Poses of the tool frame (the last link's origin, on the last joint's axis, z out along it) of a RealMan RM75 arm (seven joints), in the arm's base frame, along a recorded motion.
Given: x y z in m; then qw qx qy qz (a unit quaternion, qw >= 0).
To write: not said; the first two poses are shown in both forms.
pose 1, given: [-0.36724 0.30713 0.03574 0.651 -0.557 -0.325 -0.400]
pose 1, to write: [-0.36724 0.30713 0.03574 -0.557 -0.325 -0.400 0.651]
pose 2, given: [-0.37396 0.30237 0.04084 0.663 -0.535 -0.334 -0.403]
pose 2, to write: [-0.37396 0.30237 0.04084 -0.535 -0.334 -0.403 0.663]
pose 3, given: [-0.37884 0.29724 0.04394 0.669 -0.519 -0.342 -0.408]
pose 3, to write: [-0.37884 0.29724 0.04394 -0.519 -0.342 -0.408 0.669]
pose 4, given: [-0.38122 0.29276 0.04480 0.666 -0.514 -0.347 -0.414]
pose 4, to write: [-0.38122 0.29276 0.04480 -0.514 -0.347 -0.414 0.666]
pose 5, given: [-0.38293 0.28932 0.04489 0.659 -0.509 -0.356 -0.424]
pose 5, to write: [-0.38293 0.28932 0.04489 -0.509 -0.356 -0.424 0.659]
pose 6, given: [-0.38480 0.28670 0.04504 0.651 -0.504 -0.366 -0.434]
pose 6, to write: [-0.38480 0.28670 0.04504 -0.504 -0.366 -0.434 0.651]
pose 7, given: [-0.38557 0.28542 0.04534 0.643 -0.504 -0.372 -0.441]
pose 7, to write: [-0.38557 0.28542 0.04534 -0.504 -0.372 -0.441 0.643]
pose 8, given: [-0.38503 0.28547 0.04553 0.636 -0.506 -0.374 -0.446]
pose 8, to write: [-0.38503 0.28547 0.04553 -0.506 -0.374 -0.446 0.636]
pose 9, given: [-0.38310 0.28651 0.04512 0.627 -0.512 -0.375 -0.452]
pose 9, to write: [-0.38310 0.28651 0.04512 -0.512 -0.375 -0.452 0.627]
